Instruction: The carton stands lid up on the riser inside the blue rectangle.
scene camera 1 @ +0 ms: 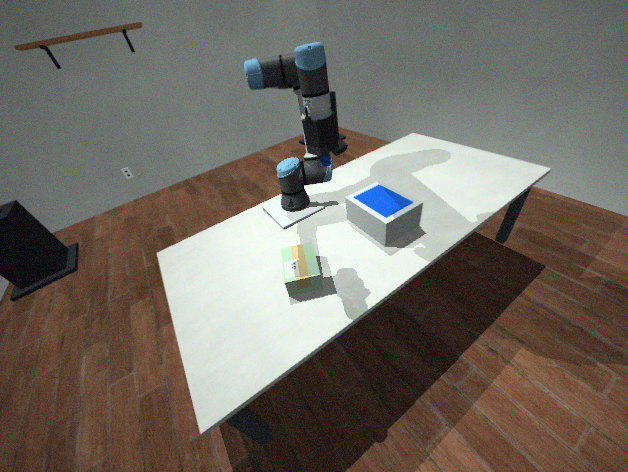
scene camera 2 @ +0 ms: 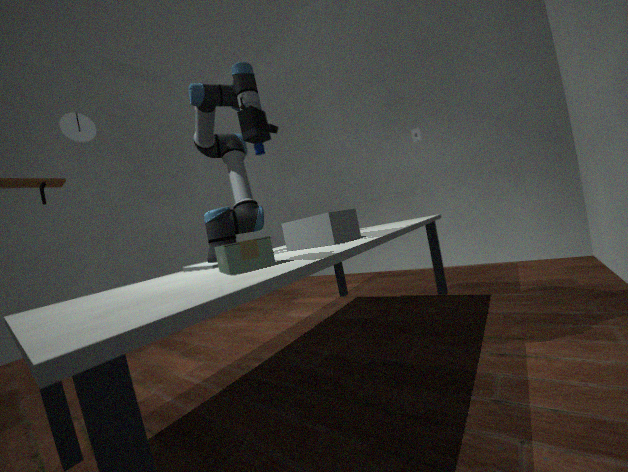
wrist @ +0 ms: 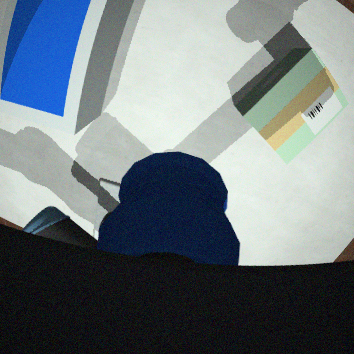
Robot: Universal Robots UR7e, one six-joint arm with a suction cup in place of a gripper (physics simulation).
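Pixels of known places: end effector, tool point: (scene camera 1: pixel 325 164) (scene camera 2: pixel 260 153) (wrist: pixel 172 202); arm's base, origin of the base link: (scene camera 1: pixel 295 203).
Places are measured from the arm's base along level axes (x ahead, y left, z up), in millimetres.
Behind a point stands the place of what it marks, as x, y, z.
A green carton (scene camera 1: pixel 300 263) @[429, -256, 63] (scene camera 2: pixel 245 256) @[484, -305, 22] (wrist: pixel 280 107) @[401, -213, 63] with a tan tape strip and a barcode label on its upward face rests flat on the table, apart from the riser. The grey-white riser (scene camera 1: pixel 366 223) @[425, 85, 40] (scene camera 2: pixel 307 233) @[417, 86, 43] (wrist: pixel 75 100) @[343, 100, 104] stands farther along the table. The filled blue rectangle (scene camera 1: pixel 380 200) @[419, 177, 105] (wrist: pixel 45 55) @[409, 165, 105] lies on its top, partly in shadow; it does not show in scene camera 2. My gripper (scene camera 1: pixel 325 160) (scene camera 2: pixel 259 149) (wrist: pixel 172 200), a blue suction cup, hangs high above the table, clear of the carton and the riser, open, with nothing on it.
The white table (scene camera 1: pixel 203 329) @[367, -641, -16] (scene camera 2: pixel 126 304) @[405, -568, -16] (wrist: pixel 175 75) @[394, -34, -15] carries the arm's base plate (scene camera 1: pixel 285 221) @[93, -124, -1] behind the carton and riser. A dark cabinet (scene camera 1: pixel 30 248) stands on the floor at the left. A wooden shelf (scene camera 1: pixel 81 36) (scene camera 2: pixel 20 182) is on the wall.
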